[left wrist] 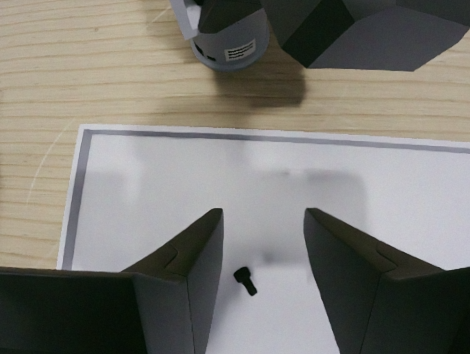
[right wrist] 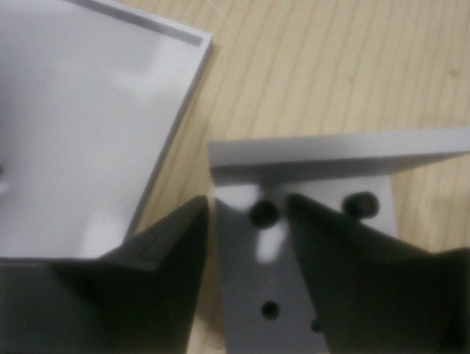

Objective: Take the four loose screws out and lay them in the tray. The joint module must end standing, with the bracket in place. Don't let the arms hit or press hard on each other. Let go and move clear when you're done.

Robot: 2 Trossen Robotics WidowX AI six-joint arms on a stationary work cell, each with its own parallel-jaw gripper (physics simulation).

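Frame: origin at the left arm's base, x left, y back, z up, level; millimetres.
Seen in the pictures: left gripper, fingertip midpoint: (left wrist: 263, 219); right gripper, fingertip midpoint: (left wrist: 198, 7) (right wrist: 248, 206).
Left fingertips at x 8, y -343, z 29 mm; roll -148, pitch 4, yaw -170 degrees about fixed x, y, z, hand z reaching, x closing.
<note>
Offsets run from my left fingertips to a thing's top centre. "*": to the spot under its first point. Level surfaces: height alone.
A black screw @(dx +3, dy +37, dz -77 mm) (left wrist: 245, 281) lies in the white tray @(* dx +86, dy -51, dz -77 mm) (left wrist: 150, 131) (right wrist: 197, 75), below the gap between my left fingers in the left wrist view. My left gripper (left wrist: 263, 219) is partly open and empty above the tray. The grey joint module @(* dx +39, dy -115, dz -64 mm) (left wrist: 230, 47) stands behind the tray. Its light grey bracket (right wrist: 340, 150) is in place, with a raised flange. Two black screw heads @(dx +53, dy -118, dz -15 mm) (right wrist: 264, 215) @(dx +71, dy -149, dz -14 mm) (right wrist: 361, 205) show in the bracket's face, and two smaller dark holes (right wrist: 270, 310) (right wrist: 316, 326) lie nearer. My right gripper (right wrist: 248, 206) is partly open and empty, its fingertips around the left screw head in the picture.
Dark parts of the right arm (left wrist: 380, 40) reach in over the module at the top of the left wrist view. The tray stands left of the module in the right wrist view, with a strip of wooden table @(dz -92 mm) (right wrist: 310, 75) between and behind them. The right wrist view is blurred.
</note>
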